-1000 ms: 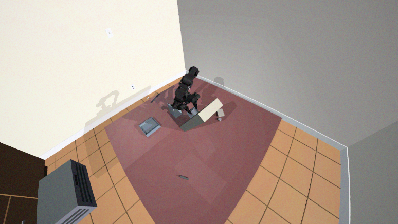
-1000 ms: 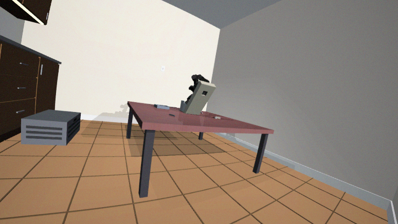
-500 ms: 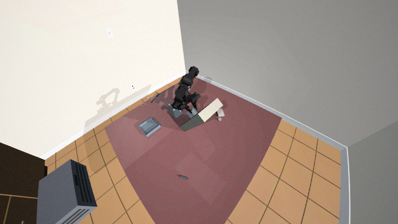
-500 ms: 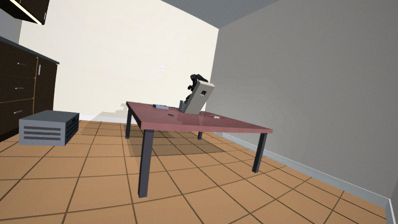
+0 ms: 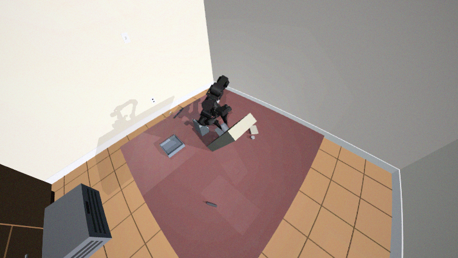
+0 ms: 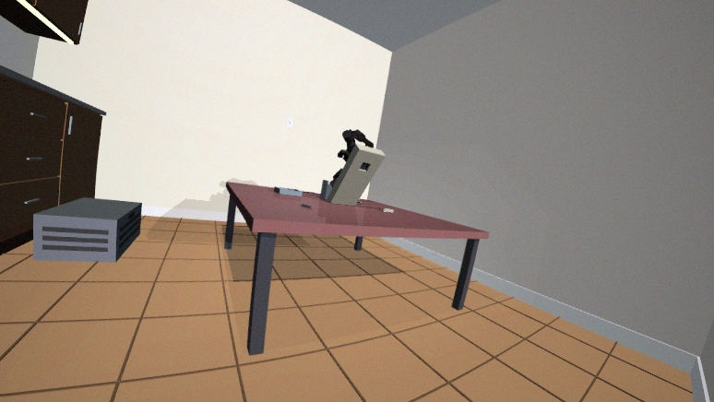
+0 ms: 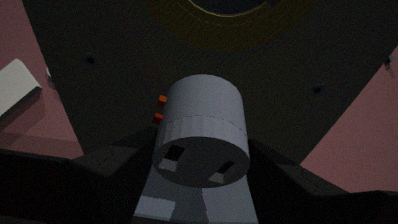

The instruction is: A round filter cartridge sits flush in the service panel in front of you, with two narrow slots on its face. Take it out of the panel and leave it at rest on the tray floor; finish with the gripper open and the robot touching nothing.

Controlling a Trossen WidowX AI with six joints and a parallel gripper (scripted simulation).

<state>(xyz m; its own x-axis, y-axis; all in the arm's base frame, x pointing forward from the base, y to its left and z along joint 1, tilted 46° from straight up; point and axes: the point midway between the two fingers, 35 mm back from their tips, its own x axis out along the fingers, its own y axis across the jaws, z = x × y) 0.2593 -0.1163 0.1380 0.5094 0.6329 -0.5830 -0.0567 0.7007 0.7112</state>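
My gripper tip is 320 mm past the grey tray, 300 mm to the left of it and 230 mm above it. Also, from my gripper tip: round pale filter cartridge: right at my gripper tip.
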